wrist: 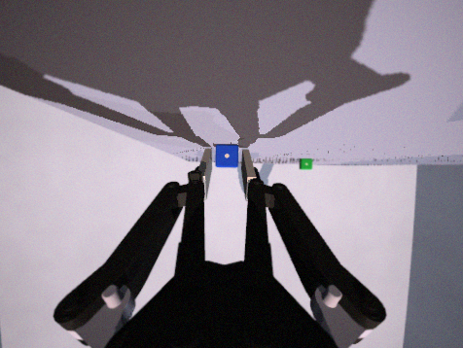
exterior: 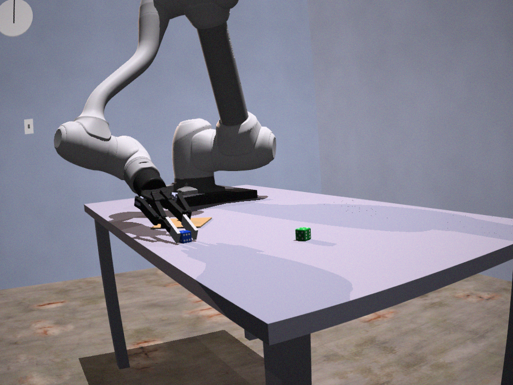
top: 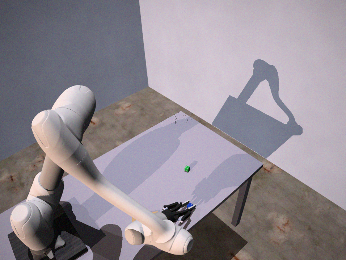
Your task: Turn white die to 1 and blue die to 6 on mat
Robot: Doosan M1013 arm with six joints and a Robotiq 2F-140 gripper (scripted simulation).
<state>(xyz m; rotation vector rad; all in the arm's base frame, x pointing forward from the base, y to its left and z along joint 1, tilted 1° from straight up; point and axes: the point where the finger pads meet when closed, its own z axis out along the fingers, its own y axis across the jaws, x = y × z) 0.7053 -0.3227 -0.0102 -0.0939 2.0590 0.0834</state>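
The blue die lies 20 mm below my hand and 10 mm ahead of it. Also, from my hand: green die: 200 mm to the left, 190 mm ahead, 20 mm below; white die: 260 mm behind, 100 mm to the left, 10 mm below; tan mat: 230 mm behind, 90 mm to the left, 30 mm below.
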